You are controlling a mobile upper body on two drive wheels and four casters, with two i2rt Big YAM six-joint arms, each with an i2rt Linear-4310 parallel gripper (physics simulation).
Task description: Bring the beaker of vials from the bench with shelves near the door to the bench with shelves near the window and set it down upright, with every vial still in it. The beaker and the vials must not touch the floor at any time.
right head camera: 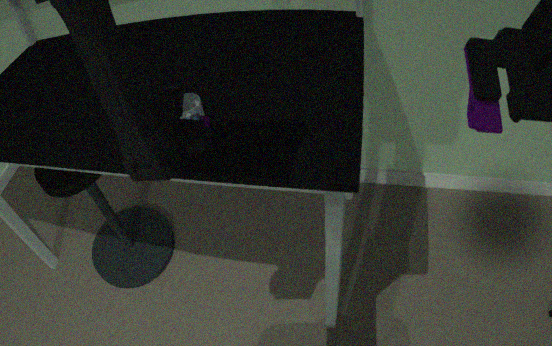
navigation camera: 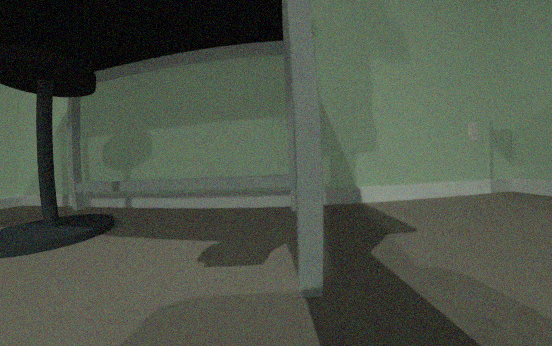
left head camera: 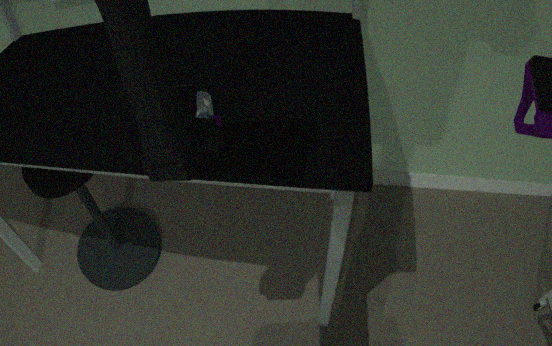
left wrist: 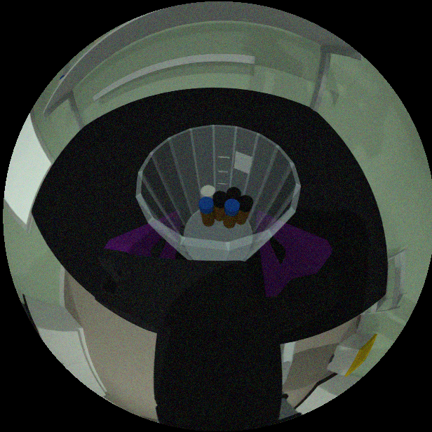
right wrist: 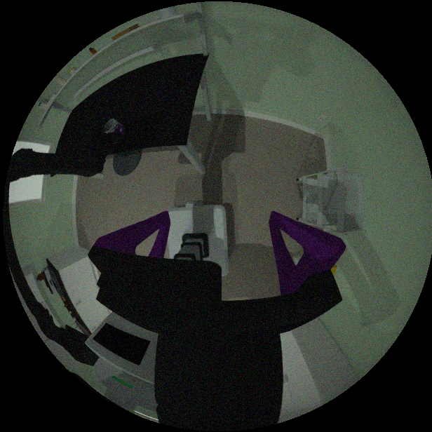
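A clear beaker (left head camera: 204, 104) (right head camera: 192, 106) (left wrist: 225, 142) (right wrist: 112, 124) stands upright over the black bench top (left head camera: 300, 60) (right head camera: 300, 60) (left wrist: 325, 150) (right wrist: 160, 90). Several brown vials (left wrist: 229, 216) with blue, black and white caps are inside, at its bottom. My left gripper (left wrist: 217, 216) is shut on the beaker, its purple fingers at both sides low on the wall. Whether the beaker's base touches the bench top is hard to tell in the dark. My right gripper (right wrist: 219, 216) is open and empty, off to the right of the bench in both head camera views.
A shelf (left wrist: 225, 12) runs above the bench's back. A round-based stool (left head camera: 120, 250) (right head camera: 132, 247) (navigation camera: 45, 150) stands at the bench's front. A bench leg (left head camera: 337, 250) (right head camera: 334, 250) (navigation camera: 308, 150) stands at the near right corner. A bright panel (right wrist: 30, 190) shows at the left in the right wrist view.
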